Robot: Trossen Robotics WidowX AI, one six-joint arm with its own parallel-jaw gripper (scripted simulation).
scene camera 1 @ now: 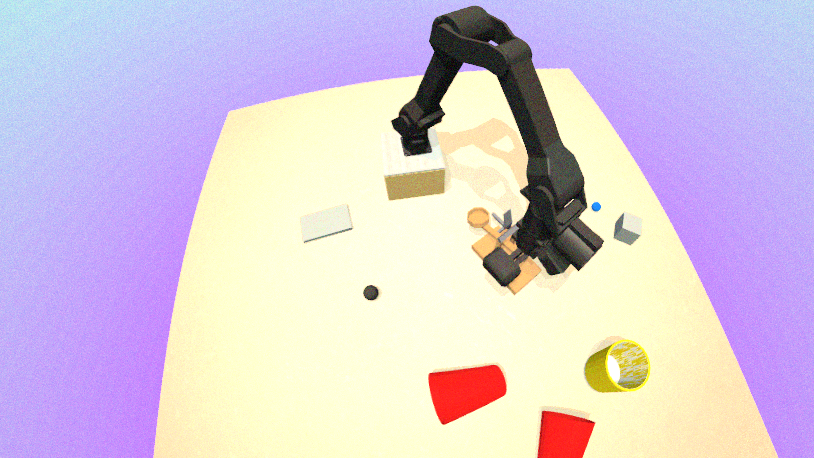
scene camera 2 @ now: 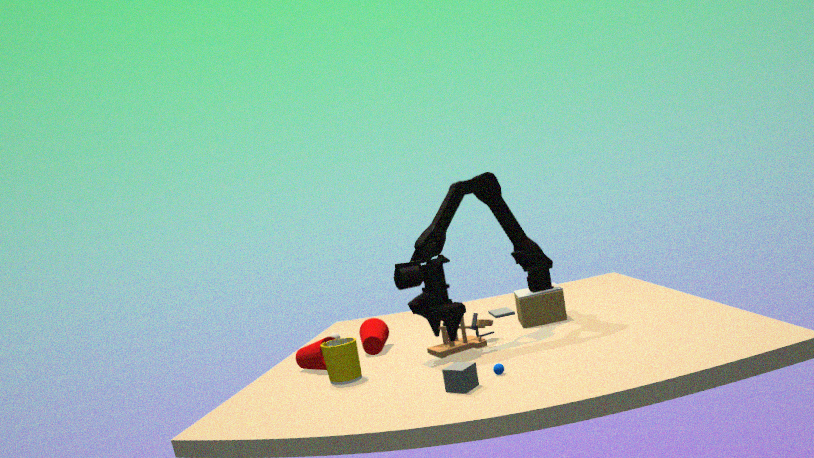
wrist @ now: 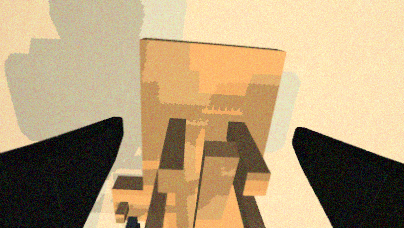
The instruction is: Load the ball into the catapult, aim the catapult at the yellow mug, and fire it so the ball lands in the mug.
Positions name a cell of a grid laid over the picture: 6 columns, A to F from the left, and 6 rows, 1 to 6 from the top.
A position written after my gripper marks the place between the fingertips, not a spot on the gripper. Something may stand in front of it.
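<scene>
There's a yellow mug (scene camera 1: E5), (scene camera 2: C5) here, and it's out of frame in the wrist view. A grey cube (scene camera 1: E3) is here as well, though the wrist view has that cube out of frame. I can also see a wooden catapult (scene camera 1: D3), (scene camera 2: D5), (wrist: D3), plus a flat grey plate (scene camera 1: C3). My gripper (scene camera 1: D4), (scene camera 2: D5), (wrist: D4) is open and it's holding nothing.
</scene>
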